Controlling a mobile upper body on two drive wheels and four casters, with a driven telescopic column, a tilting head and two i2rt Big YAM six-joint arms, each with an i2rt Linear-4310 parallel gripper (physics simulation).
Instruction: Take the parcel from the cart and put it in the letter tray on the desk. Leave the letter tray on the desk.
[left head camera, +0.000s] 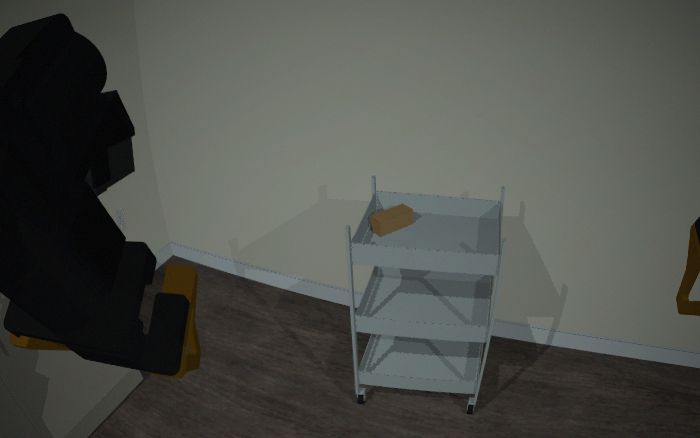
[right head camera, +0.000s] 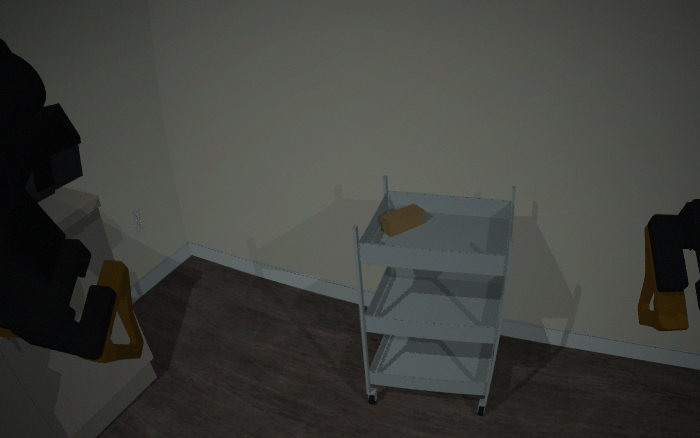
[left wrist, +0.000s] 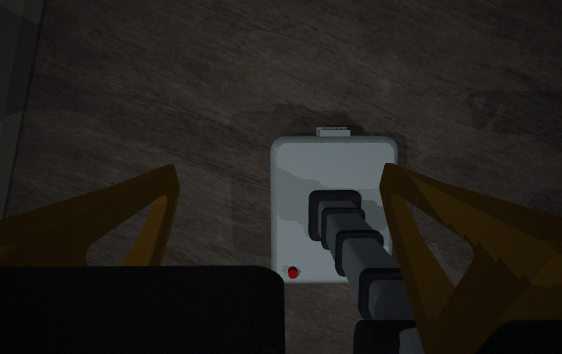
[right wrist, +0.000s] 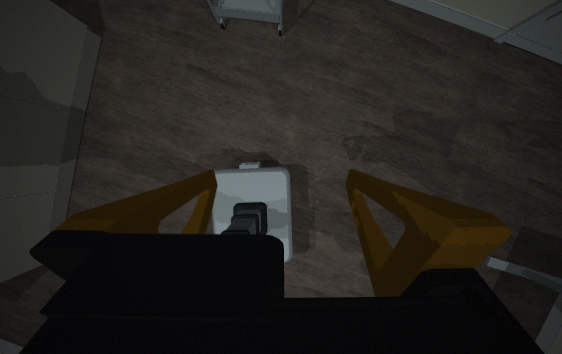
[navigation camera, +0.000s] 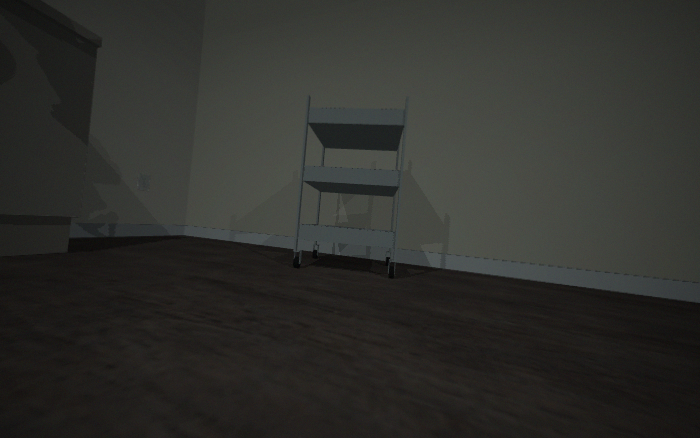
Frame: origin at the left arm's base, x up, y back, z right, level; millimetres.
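Seen in the pictures: left gripper, fingertip midpoint: (left head camera: 140, 351) (right head camera: 94, 340) (left wrist: 279, 175); right gripper, fingertip midpoint: (right head camera: 692, 312) (right wrist: 281, 177).
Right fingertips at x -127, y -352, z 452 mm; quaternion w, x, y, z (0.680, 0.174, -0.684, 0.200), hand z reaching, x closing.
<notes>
A point is followed by its place in that frame.
The parcel, a small orange-brown box (left head camera: 392, 220) @(x -706, y -1523, z 150 mm) (right head camera: 402, 220) @(x -705, y -1523, z 150 mm), lies at an angle near the left side of the top shelf of the pale three-tier cart (left head camera: 425, 259) @(x -713, y -1316, z 246 mm) (right head camera: 432, 259) @(x -712, y -1316, z 245 mm) (right wrist: 247, 14) @(x -1238, y -1316, z 250 mm) (navigation camera: 356, 116) @(x -716, y -1315, z 254 mm). My left gripper (left wrist: 279, 175) @(x -142, y -325, z -1 mm) (left head camera: 105, 356) @(x -142, y -325, z -1 mm) is open and empty, well to the left of the cart and apart from it. My right gripper (right wrist: 281, 177) @(x -127, y -352, z 452 mm) is open and empty; part of it shows at the right edge of both head views, apart from the cart. The letter tray does not show in these views, and I cannot identify the desk.
A pale cabinet-like block (left head camera: 77, 397) @(x -1160, y -984, z -979 mm) (right head camera: 113, 387) @(x -1221, y -1092, z -942 mm) (right wrist: 40, 125) @(x -1112, y -650, z -1093 mm) (navigation camera: 41, 154) @(x -1031, y -1231, z -895 mm) stands at the left. A wall runs behind the cart and meets another wall in a corner to its left. My white base (left wrist: 300, 160) @(x -1150, y -228, z 85 mm) (right wrist: 272, 187) @(x -1150, y -199, z 373 mm) shows below both grippers on the dark wood floor.
</notes>
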